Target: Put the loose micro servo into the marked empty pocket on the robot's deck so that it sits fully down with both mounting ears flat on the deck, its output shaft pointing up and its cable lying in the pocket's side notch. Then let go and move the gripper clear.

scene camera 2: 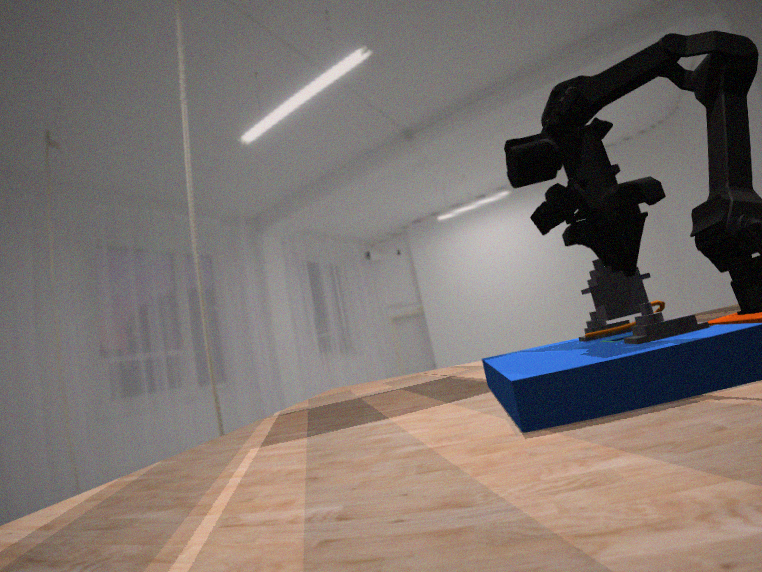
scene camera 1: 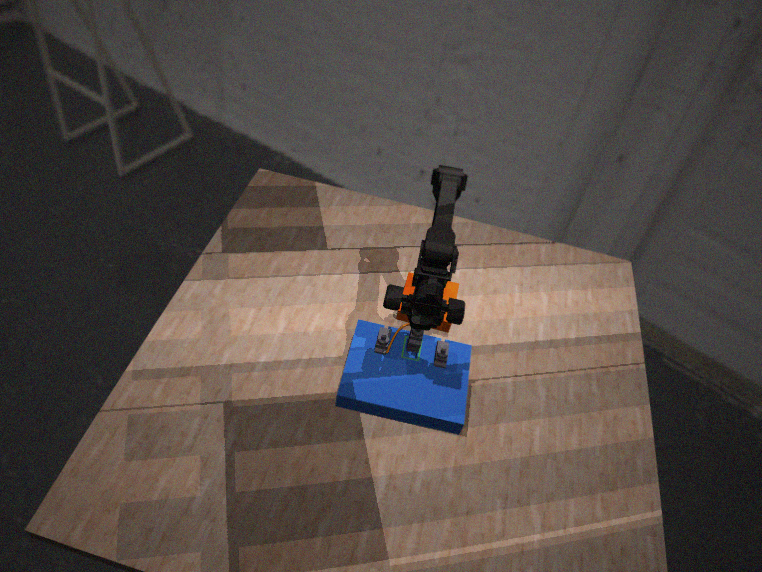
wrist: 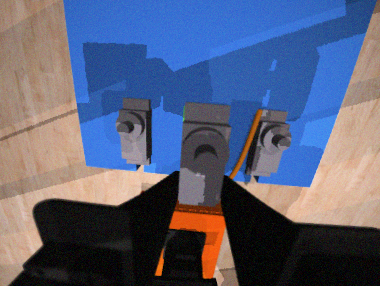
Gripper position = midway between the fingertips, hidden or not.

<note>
I see my gripper [scene camera 2: 624, 278], a grey micro servo [scene camera 2: 615, 295] and a blue deck [scene camera 2: 557, 384].
The grey micro servo is seen too in the wrist view [wrist: 205, 151]. My gripper also shows in scene camera 1 [scene camera 1: 418, 326] and in the wrist view [wrist: 200, 178]. The blue deck is seen too in scene camera 1 [scene camera 1: 416, 392] and in the wrist view [wrist: 301, 64].
</note>
